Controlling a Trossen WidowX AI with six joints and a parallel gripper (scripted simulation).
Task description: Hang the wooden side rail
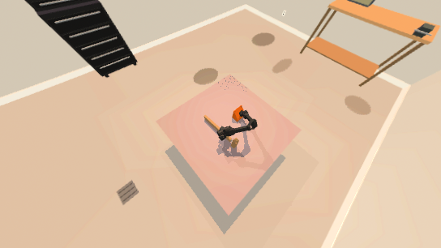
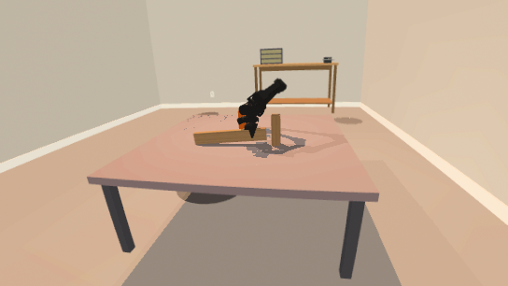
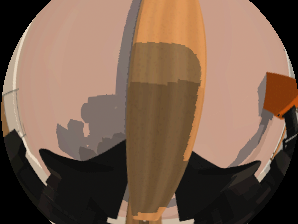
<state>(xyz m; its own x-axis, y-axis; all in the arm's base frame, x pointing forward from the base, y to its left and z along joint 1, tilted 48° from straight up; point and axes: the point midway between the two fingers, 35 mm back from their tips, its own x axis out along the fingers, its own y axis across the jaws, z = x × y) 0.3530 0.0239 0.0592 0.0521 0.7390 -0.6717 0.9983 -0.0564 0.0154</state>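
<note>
Now: gripper tip 140 mm to the right of the headboard post, 40 mm below it and 10 mm short of it.
</note>
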